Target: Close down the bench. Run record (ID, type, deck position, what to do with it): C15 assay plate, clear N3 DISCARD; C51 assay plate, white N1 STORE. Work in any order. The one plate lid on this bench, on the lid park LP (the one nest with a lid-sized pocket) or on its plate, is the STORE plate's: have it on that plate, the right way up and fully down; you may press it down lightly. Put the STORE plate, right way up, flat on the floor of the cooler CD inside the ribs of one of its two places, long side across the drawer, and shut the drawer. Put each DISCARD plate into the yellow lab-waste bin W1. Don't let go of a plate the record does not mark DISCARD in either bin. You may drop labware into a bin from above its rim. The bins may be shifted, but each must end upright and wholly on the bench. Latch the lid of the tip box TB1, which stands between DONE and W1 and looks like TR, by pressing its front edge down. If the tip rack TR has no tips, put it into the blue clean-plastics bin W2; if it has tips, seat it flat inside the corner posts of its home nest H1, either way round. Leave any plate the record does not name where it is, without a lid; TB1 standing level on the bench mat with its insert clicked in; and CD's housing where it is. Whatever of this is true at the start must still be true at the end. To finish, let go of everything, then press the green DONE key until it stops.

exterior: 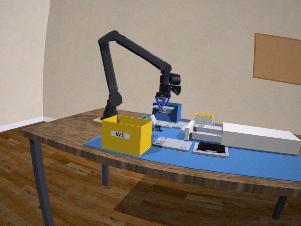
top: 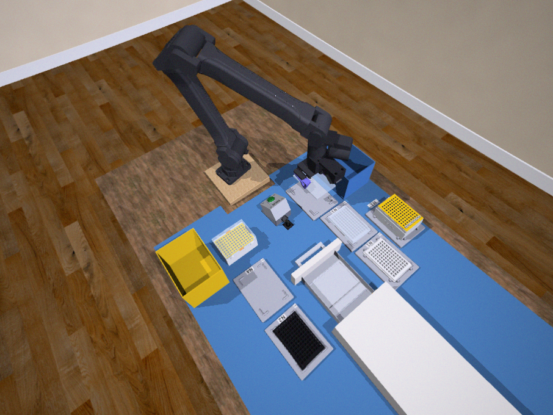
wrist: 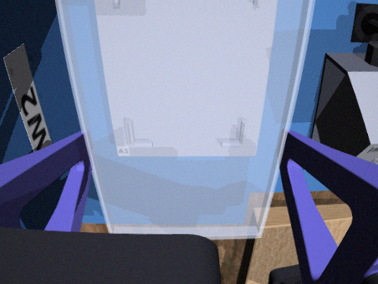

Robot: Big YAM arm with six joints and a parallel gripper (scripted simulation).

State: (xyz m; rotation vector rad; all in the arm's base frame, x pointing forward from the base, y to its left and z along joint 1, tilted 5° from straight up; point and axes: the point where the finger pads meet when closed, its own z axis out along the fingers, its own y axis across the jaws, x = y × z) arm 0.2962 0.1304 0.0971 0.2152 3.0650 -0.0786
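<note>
Now: the white plate 340 mm ahead of my hand, 100 mm below it and 20 mm to the right of it. The rest, counted from my hand: N3 label: 100 mm below, 100 mm ahead, 10 mm to the left; lid park nest LP: 110 mm below; clear plate lid: right at my hand.
</note>
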